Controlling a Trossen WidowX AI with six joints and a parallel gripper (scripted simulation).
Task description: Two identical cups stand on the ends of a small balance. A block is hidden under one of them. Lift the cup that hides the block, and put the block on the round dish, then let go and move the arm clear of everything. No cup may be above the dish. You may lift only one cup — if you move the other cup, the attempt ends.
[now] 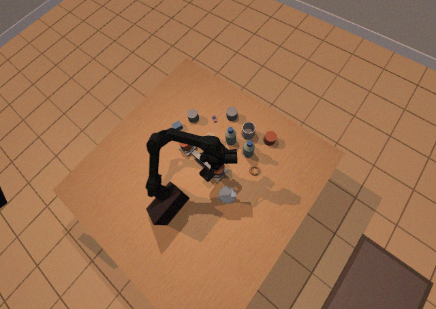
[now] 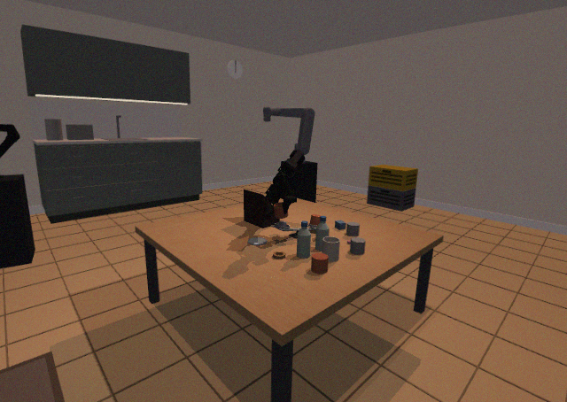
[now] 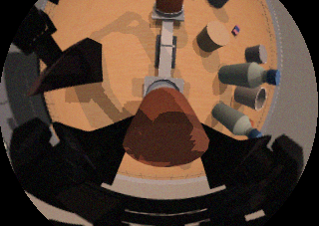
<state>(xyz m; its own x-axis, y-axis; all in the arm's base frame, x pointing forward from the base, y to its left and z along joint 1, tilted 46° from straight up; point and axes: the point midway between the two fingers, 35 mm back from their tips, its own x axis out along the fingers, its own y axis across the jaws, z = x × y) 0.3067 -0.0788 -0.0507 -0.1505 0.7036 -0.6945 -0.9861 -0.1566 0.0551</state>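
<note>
Now: the grey block 10 mm to the left of my gripper tip and 70 mm below it. The rest, counted from my gripper tip: grey balance 10 mm behind, 140 mm to the left, 120 mm below; then pale cup 310 mm ahead, 70 mm to the left, 110 mm below; then pale blue round dish 50 mm behind, 110 mm to the right, 150 mm below.
</note>
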